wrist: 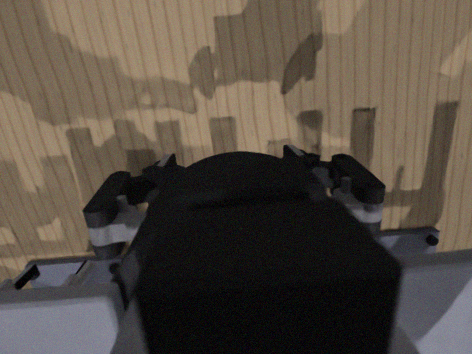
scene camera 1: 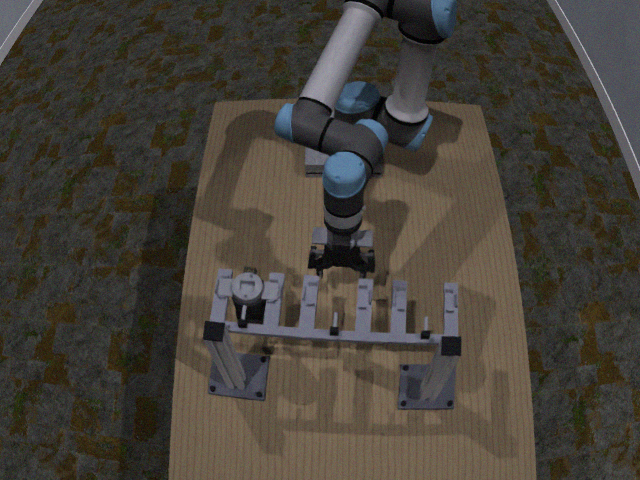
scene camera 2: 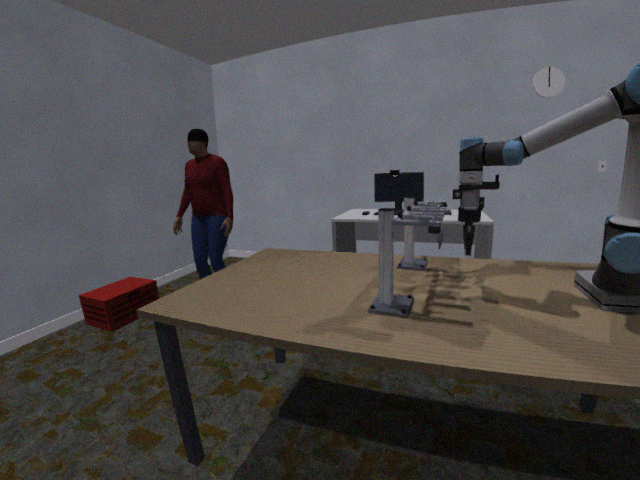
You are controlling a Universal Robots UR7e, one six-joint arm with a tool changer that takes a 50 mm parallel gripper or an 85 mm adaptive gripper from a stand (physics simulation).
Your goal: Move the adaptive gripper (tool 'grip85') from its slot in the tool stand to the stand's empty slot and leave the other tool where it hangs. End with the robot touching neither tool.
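Observation:
The adaptive gripper is on the arm's wrist, pointing down. My gripper is open and empty, its fingers spread wide in the wrist view. It is clear of the tool stand, on the robot's side, in front of the middle slot. The middle slot's two fork arms hold no tool. The right slot's fork arms are also empty. The other tool hangs in the left slot; in the second scene view I cannot make it out clearly.
The stand's two posts rise from base plates on the wooden table. Short upright pins stand at the crossbar behind the slots. A person stands beyond the table near a red crate.

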